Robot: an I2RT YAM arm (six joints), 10 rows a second.
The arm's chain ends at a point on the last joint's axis. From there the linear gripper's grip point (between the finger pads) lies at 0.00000 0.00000 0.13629 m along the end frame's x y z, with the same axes.
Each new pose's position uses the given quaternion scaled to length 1; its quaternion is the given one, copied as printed.
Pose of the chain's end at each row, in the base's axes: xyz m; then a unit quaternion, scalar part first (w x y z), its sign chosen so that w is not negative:
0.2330 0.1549 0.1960 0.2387 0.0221 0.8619 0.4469
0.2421 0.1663 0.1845 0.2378 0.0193 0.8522 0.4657
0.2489 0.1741 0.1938 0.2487 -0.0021 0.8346 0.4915
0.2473 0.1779 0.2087 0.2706 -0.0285 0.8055 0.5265
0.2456 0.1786 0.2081 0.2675 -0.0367 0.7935 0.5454
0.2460 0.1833 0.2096 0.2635 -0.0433 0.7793 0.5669
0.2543 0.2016 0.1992 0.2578 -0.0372 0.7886 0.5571
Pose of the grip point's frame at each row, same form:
0.2918 0.2584 0.1297 0.2387 0.0221 0.8619 0.4469
0.2998 0.2732 0.1227 0.2378 0.0193 0.8522 0.4657
0.3052 0.2861 0.1402 0.2487 -0.0021 0.8346 0.4915
0.3026 0.2956 0.1679 0.2706 -0.0285 0.8055 0.5265
0.2980 0.2992 0.1724 0.2675 -0.0367 0.7935 0.5454
0.2953 0.3068 0.1798 0.2635 -0.0433 0.7793 0.5669
0.3041 0.3240 0.1656 0.2578 -0.0372 0.7886 0.5571

